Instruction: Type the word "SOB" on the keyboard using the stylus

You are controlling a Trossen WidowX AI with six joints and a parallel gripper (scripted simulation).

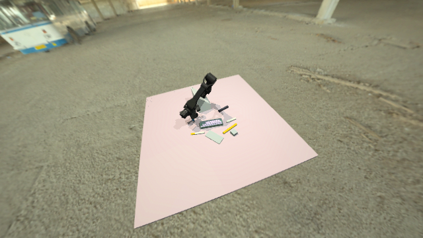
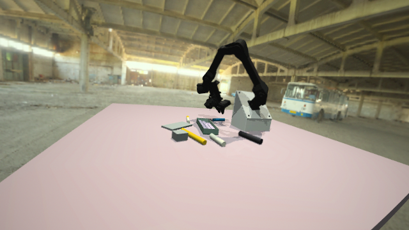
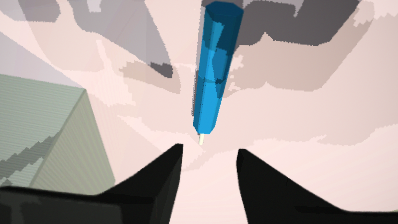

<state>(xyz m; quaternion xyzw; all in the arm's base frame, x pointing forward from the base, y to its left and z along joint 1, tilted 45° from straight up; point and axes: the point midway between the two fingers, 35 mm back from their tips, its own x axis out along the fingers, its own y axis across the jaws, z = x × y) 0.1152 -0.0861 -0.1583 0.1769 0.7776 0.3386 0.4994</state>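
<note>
My gripper tip is now 4 cm above the blue stylus and 2 cm past it. The rest, counted from my gripper tip: white-and-yellow pen 22 cm ahead, 4 cm below, 2 cm to the right; then flat pale green slab 33 cm ahead, 10 cm to the left, 4 cm below; then black cylinder 34 cm to the left, 7 cm ahead, 4 cm below.
</note>
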